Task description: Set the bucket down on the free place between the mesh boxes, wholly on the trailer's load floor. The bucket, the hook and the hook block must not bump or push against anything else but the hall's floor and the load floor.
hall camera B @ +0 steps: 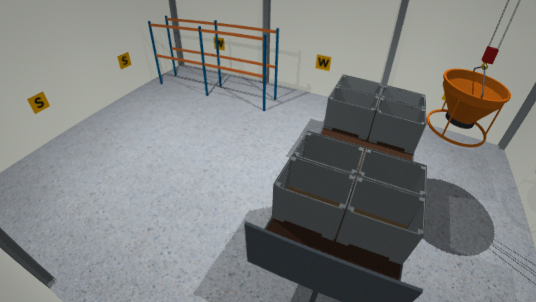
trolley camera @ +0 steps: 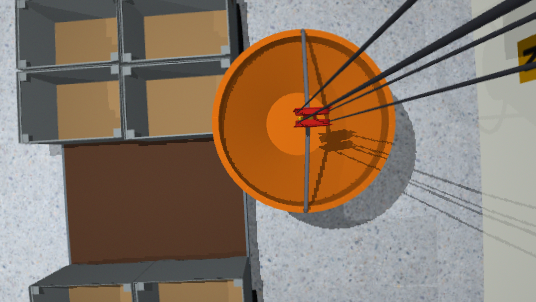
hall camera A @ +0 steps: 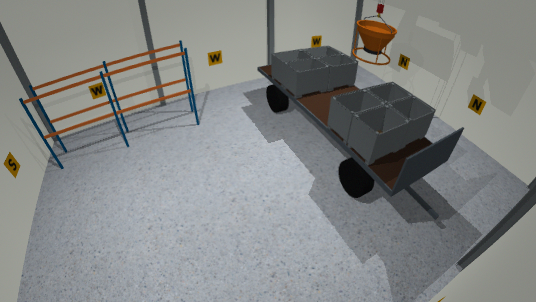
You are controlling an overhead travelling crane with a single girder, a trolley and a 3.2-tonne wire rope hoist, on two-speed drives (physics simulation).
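Observation:
The orange bucket (hall camera A: 376, 36) (hall camera B: 472, 97) (trolley camera: 255, 125) hangs upright in the air, on the N side of the trailer. My hook (hall camera A: 379, 16) (hall camera B: 484, 66) (trolley camera: 300, 119) holds its bail under the red hook block (hall camera A: 380, 8) (hall camera B: 490, 55) (trolley camera: 315, 123). The brown load floor (hall camera A: 315, 104) (hall camera B: 367, 144) (trolley camera: 155, 200) shows between the W-side mesh boxes (hall camera A: 312, 82) (hall camera B: 350, 117) and the mesh boxes nearer the headboard (hall camera A: 370, 140) (hall camera B: 310, 215) (trolley camera: 190, 272). In the trolley view the bucket's left rim overlaps the load floor's right edge and a W-side box corner.
The trailer's headboard (hall camera A: 430, 160) (hall camera B: 325, 267) stands at its drawbar end. A blue and orange rack (hall camera A: 112, 107) (hall camera B: 202, 62) stands by the W wall. The N wall (trolley camera: 510, 150) lies right of the bucket in the trolley view. The bucket's shadow falls on the hall floor beside the trailer.

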